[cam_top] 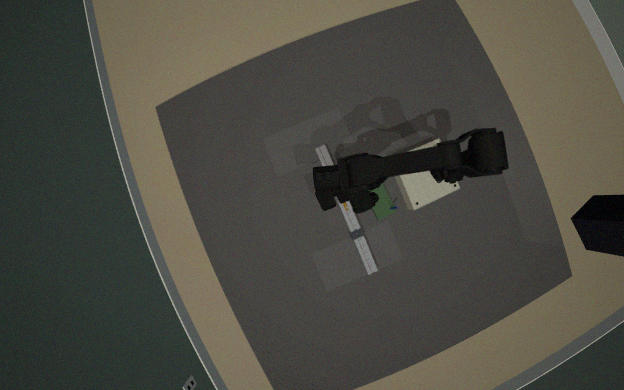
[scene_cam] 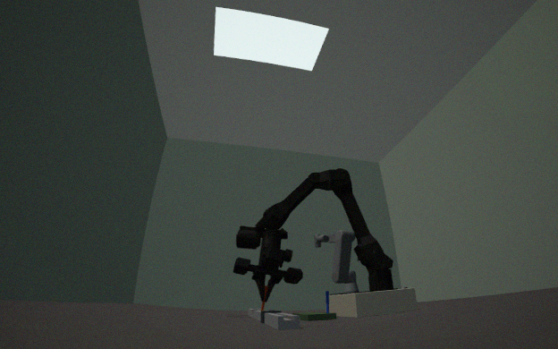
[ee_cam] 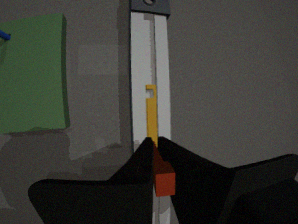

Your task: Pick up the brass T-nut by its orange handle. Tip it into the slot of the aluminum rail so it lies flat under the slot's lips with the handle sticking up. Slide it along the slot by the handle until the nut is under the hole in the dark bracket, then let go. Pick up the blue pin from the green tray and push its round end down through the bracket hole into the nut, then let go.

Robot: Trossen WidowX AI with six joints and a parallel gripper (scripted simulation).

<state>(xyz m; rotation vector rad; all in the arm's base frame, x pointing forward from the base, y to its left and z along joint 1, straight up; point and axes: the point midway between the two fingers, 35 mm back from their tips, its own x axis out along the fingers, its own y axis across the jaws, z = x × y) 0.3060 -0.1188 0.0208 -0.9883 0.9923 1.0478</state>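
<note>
Now: the brass T-nut 20 mm to the left of my gripper tip. From my gripper tip the other things lie so: blue pin (120 mm to the left, 110 mm behind, 20 mm below); green tray (100 mm to the left, 100 mm behind, 40 mm below).
</note>
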